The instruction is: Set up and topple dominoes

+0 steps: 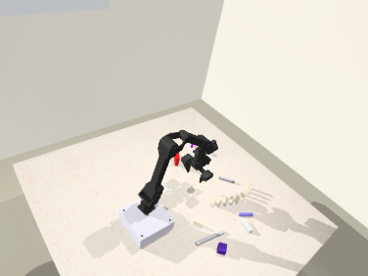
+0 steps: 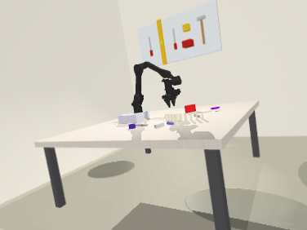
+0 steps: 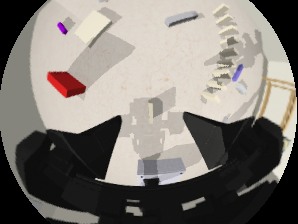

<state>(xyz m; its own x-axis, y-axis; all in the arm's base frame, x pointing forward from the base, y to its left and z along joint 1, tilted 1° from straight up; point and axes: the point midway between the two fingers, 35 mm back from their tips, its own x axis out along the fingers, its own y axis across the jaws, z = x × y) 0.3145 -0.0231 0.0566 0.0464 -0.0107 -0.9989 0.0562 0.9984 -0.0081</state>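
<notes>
Right now the red block is 9 cm ahead of my gripper tip, 21 cm to the left of it and 5 cm below it. Round my gripper tip: flat cream block (21 cm ahead, 12 cm to the left, 8 cm below); purple cube (17 cm behind, 35 cm to the right, 7 cm below); grey bar (16 cm behind, 27 cm to the right, 8 cm below).
</notes>
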